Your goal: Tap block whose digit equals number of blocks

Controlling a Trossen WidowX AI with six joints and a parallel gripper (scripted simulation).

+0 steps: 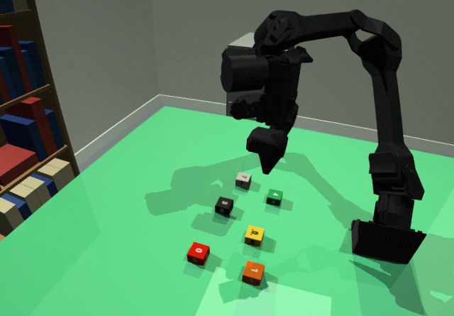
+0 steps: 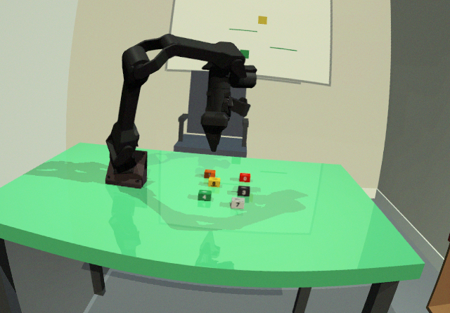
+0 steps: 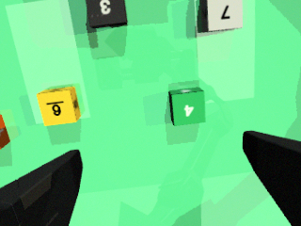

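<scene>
Now: the yellow 6 block 10 mm ahead of my gripper tip, 90 mm to the left of it and 120 mm below it. Also, from my gripper tip: black 3 block (90 mm ahead, 20 mm to the left, 120 mm below); then green 4 block (20 mm behind, 30 mm to the right, 120 mm below); then white 7 block (60 mm ahead, 80 mm to the right, 120 mm below).
</scene>
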